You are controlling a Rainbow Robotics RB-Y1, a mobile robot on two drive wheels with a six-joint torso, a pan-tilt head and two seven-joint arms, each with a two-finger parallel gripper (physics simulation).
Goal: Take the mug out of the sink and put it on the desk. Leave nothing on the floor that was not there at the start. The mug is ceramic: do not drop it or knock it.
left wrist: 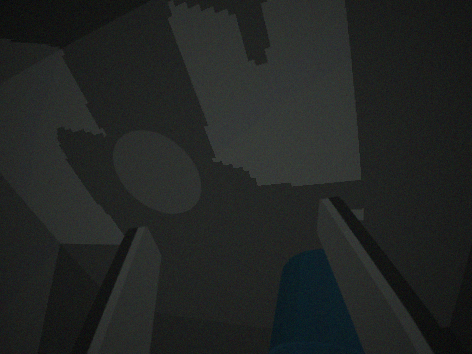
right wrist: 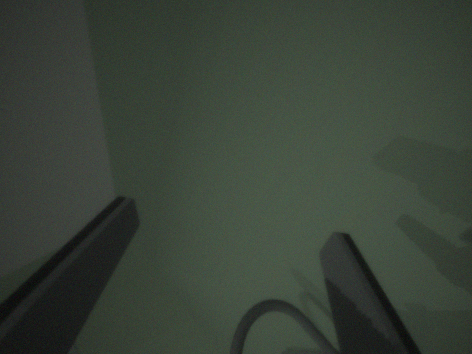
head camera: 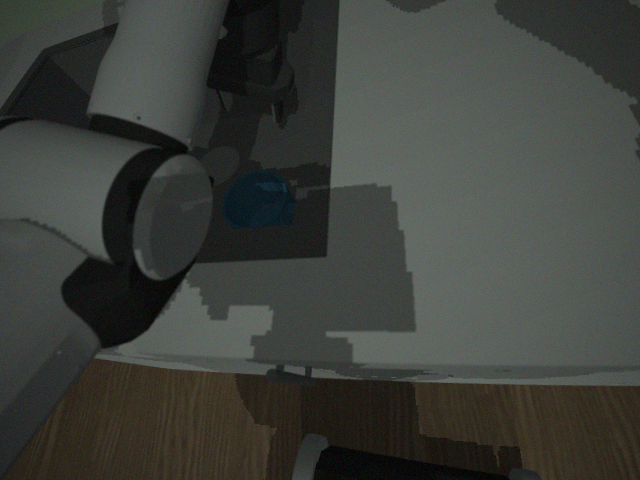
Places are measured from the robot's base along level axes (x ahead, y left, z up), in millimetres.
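Where they show: left gripper, fingertip midpoint: [left wrist: 235,228] [head camera: 253,112]; right gripper, fingertip midpoint: [right wrist: 231,227].
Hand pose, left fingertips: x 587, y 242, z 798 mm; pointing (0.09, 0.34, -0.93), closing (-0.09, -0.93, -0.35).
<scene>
Things, the pixels of their centre, and the offset from my left fingertips. "spot": a spot on its surface instead. Level surfaces: height alone.
- blue mug, body centre: [left wrist: 350,323] [head camera: 276,215] 153 mm back, 51 mm right, 47 mm down
- light worktop, its level: 113 mm up
- handle, surface spot: [head camera: 292,376] spot: 352 mm back, 115 mm right, 32 mm down
- Wooden floor, its level: 797 mm down
The blue mug [head camera: 258,201] [left wrist: 310,300] is in the dark sink [head camera: 310,240], near its lower right corner in the head view. Its handle cannot be made out. My left gripper [head camera: 250,109] [left wrist: 235,228] is open and empty, pointing down into the sink. In the left wrist view the right-hand finger covers part of the mug, and the mug's lower part is cut off by the picture edge; whether they touch cannot be told. My right gripper [right wrist: 231,227] is wide open and empty, away from the mug. I cannot identify the desk.
A pale round drain [head camera: 224,162] [left wrist: 156,171] lies in the sink floor. A light worktop [head camera: 491,206] surrounds the sink, with a handle [head camera: 292,376] on its front. Wooden floor [head camera: 155,413] lies below. A curved grey tube [right wrist: 272,305] and a green wall [right wrist: 240,125] show in the right wrist view.
</scene>
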